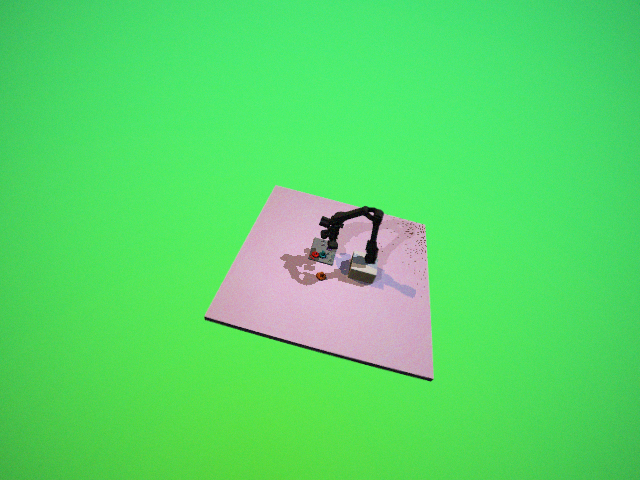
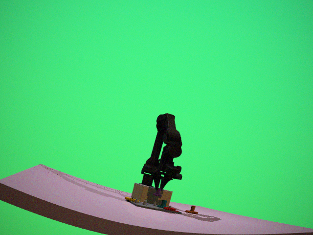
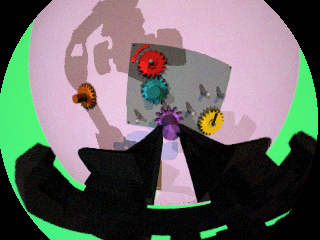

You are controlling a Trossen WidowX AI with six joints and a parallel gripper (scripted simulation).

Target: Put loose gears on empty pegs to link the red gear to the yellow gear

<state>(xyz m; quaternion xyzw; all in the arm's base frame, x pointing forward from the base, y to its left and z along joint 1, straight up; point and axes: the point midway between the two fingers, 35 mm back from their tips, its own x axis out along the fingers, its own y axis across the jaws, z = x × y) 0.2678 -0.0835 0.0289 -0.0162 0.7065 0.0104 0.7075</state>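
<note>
My gripper tip is now 1 cm above the purple gear. The rest, counted from my gripper tip: teal gear: 4 cm ahead, 2 cm to the left, 6 cm below; then red gear: 9 cm ahead, 3 cm to the left, 7 cm below; then grey board: 3 cm ahead, 3 cm to the right, 8 cm below.
</note>
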